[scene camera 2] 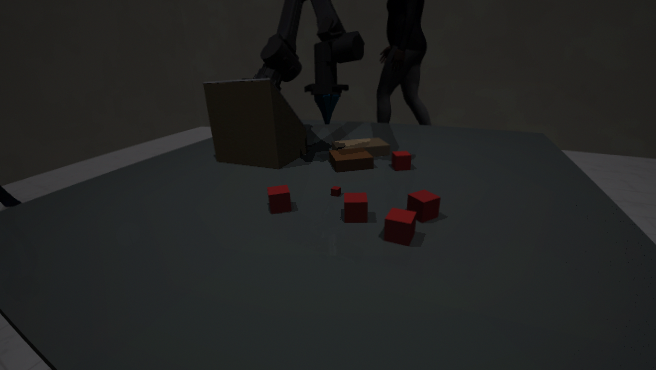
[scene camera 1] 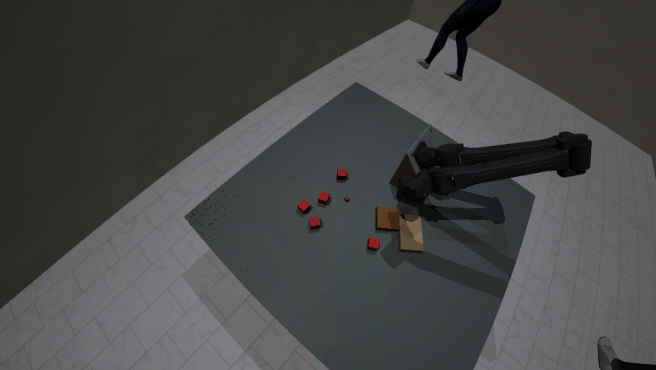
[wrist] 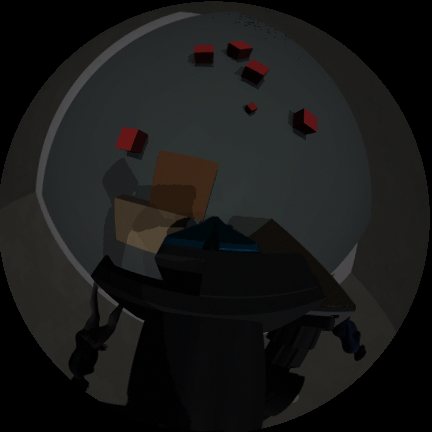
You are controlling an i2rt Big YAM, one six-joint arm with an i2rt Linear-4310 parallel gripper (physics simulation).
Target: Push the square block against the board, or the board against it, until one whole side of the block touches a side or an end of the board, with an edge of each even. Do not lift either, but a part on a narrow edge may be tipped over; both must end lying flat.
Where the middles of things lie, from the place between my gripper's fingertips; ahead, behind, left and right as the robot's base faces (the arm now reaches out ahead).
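The tan board [scene camera 1: 410,239] is 6 cm ahead of my hand, 13 cm to the left of it and 10 cm below it. Then there is the square brown block [scene camera 2: 342,160], which I find 2 cm to the left of my hand, 6 cm ahead of it and 10 cm below it.
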